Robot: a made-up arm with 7 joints. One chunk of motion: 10 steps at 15 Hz.
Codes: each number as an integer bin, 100 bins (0 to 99) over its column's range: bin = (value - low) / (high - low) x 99, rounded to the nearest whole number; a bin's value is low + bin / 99 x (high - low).
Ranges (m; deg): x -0.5..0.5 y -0.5..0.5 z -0.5..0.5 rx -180..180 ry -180..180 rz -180..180
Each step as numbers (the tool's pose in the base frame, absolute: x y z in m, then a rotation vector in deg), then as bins.
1 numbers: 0.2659 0.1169 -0.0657 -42.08 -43.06 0.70
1 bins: 76 61 43 38 38 50
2 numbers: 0.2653 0.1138 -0.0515 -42.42 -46.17 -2.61
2 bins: 76 61 44 38 37 49
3 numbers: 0.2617 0.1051 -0.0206 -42.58 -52.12 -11.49
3 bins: 75 60 47 38 35 46
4 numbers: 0.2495 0.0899 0.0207 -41.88 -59.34 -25.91
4 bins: 74 58 52 38 33 42
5 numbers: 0.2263 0.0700 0.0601 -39.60 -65.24 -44.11
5 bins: 72 56 55 39 32 37
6 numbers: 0.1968 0.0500 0.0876 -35.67 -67.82 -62.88
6 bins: 69 54 58 40 31 32
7 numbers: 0.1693 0.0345 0.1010 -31.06 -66.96 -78.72
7 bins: 66 53 59 41 31 28
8 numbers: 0.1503 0.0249 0.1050 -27.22 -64.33 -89.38
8 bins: 64 52 60 42 32 25
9 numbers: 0.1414 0.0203 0.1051 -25.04 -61.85 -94.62
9 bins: 63 52 60 43 32 23
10 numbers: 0.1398 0.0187 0.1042 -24.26 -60.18 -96.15
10 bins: 63 51 60 43 33 23
